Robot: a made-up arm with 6 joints.
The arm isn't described. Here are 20 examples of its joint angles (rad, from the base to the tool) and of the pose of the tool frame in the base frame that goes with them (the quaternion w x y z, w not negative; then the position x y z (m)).
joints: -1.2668 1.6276 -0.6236 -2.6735 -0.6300 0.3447
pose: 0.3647 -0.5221 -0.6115 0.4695 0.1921 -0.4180 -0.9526
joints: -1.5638 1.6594 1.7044 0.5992 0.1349 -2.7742
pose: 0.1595 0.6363 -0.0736 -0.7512 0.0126 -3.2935 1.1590
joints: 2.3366 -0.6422 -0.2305 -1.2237 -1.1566 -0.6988
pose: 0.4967 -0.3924 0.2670 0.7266 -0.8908 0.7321 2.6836
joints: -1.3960 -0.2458 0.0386 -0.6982 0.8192 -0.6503
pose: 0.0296 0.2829 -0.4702 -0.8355 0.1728 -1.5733 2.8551
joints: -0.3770 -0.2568 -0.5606 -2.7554 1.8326 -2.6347
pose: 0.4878 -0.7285 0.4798 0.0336 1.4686 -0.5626 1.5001
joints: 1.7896 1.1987 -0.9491 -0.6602 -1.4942 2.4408
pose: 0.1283 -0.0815 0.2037 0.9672 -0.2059 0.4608 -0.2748
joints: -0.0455 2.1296 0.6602 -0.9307 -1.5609 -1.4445
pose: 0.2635 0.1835 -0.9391 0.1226 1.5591 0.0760 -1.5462
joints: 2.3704 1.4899 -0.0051 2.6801 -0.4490 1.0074
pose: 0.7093 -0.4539 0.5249 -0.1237 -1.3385 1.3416 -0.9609
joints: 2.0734 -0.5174 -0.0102 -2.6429 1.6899 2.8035
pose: 0.7422 -0.5350 -0.3743 0.1510 -0.5140 1.0341 2.7524
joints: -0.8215 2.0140 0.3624 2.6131 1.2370 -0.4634
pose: 0.9567 -0.1448 -0.1370 0.2121 0.9594 -0.8139 -1.4611
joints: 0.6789 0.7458 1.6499 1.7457 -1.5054 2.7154
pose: 0.2581 0.8584 0.1480 -0.4180 1.4828 1.0372 3.2610
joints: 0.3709 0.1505 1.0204 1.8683 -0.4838 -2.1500
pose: 0.5893 0.2352 -0.3314 -0.6983 1.2611 0.4857 3.6704
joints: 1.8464 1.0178 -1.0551 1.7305 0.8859 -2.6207
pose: 0.3159 -0.8492 0.3405 0.2514 -0.3393 0.5339 -0.3656
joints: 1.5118 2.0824 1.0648 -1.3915 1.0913 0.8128
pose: 0.7789 -0.4256 -0.2693 -0.3738 0.3002 2.5051 -1.1361
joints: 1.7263 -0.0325 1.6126 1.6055 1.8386 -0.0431
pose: 0.3174 -0.6658 0.6287 0.2464 -0.1756 -0.2479 3.6331
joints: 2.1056 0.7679 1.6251 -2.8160 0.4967 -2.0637
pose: 0.5290 0.1686 -0.8308 -0.0376 -1.1339 1.8487 3.2154
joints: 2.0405 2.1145 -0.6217 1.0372 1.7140 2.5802
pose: 0.1010 0.5443 -0.7196 0.4192 -0.0646 -0.2627 -0.8606
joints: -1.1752 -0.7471 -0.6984 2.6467 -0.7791 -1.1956
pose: 0.2836 0.8085 0.0790 0.5095 0.5165 -1.1879 2.1381
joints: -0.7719 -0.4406 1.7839 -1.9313 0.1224 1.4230
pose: 0.0985 0.2597 -0.8256 -0.4912 -1.2083 1.2008 3.2261
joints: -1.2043 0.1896 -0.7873 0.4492 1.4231 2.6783
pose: 0.3126 0.9007 0.2646 -0.1452 0.7311 -1.6820 0.7249
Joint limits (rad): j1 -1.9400..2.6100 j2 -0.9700..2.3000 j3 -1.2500..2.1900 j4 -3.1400..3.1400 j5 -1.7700..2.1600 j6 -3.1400..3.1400
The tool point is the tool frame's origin. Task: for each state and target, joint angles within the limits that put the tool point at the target. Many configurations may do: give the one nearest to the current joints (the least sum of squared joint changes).
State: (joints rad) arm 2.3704 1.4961 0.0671 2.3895 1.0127 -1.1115
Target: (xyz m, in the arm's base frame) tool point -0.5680 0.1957 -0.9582
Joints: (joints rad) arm 2.5296 1.7040 -0.4234 2.4064 1.0600 -1.1078
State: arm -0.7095 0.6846 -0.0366 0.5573 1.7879 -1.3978
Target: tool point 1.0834 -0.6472 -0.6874
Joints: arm -0.6231 1.3600 -0.5396 0.5809 1.7423 -1.3986
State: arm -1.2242 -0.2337 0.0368 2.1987 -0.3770 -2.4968
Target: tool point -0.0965 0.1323 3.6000
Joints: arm -1.0374 -0.7005 0.4708 2.0868 -0.5593 -2.5339
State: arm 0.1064 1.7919 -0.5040 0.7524 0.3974 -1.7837
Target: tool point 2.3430 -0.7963 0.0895
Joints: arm -0.3566 0.9260 -0.1075 0.7260 0.4304 -1.7839
